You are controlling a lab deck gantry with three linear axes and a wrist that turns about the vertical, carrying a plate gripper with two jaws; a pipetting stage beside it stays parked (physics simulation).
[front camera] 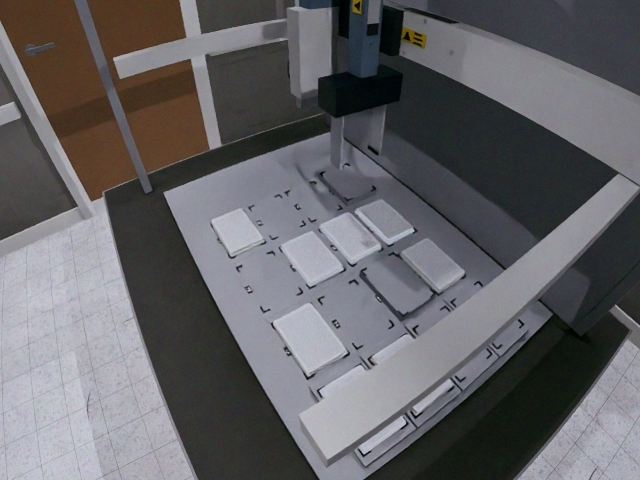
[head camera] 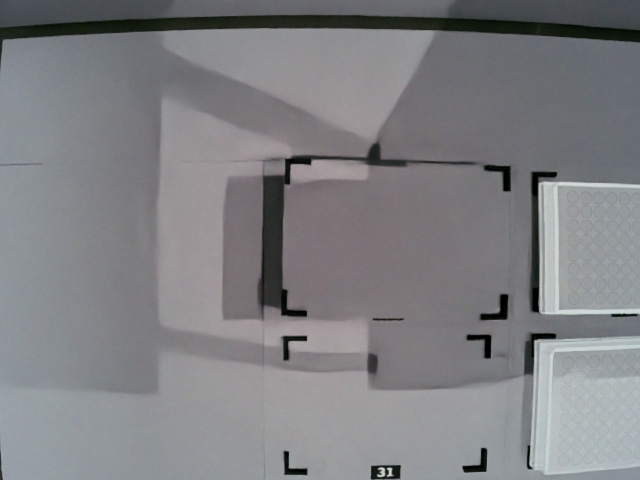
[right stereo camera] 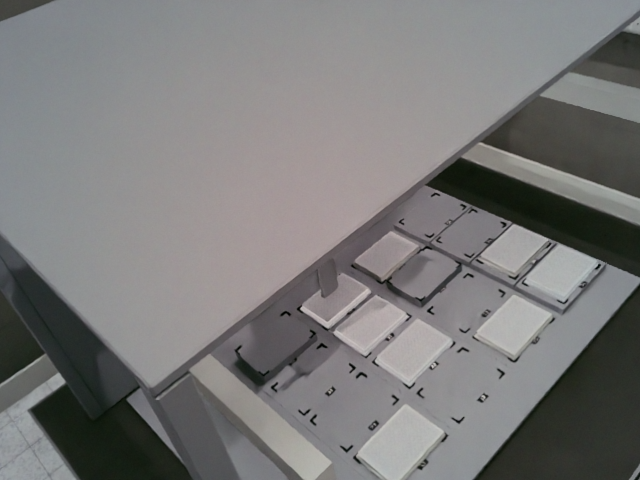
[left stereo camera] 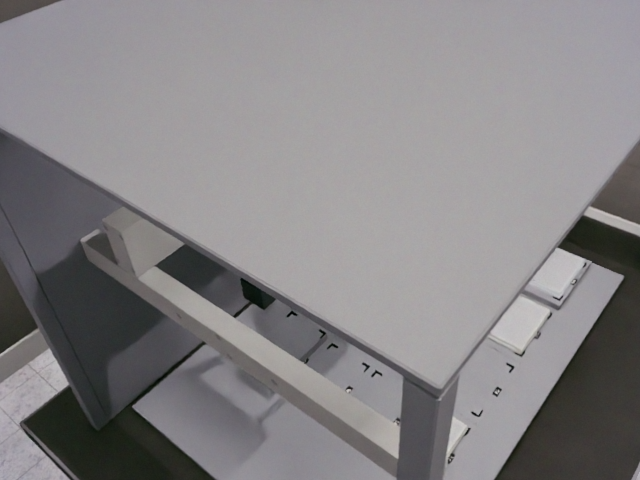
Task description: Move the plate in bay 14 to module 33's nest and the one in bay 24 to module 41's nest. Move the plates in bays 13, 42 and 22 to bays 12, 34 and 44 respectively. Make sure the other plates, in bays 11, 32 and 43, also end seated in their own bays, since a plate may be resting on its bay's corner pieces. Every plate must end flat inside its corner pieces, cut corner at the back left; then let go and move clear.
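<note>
My gripper hangs empty above the back-left nest, its jaws wide apart; one jaw shows in the right stereo view, before plate 42. Module 41's nest holds no plate. Plate 42 and plate 32 are beside it. Plates 22, 11, 13 and 43 lie at their bays. Module 33's nest is empty. Plates 24 and 14 lie at the right. Exact seating is unclear.
A pale beam crosses the front view and partly hides the right-hand bays. The parked pipetting stage stands beside the gripper. Bay 31's label shows in front of the nest. A grey cover hides much of both stereo views.
</note>
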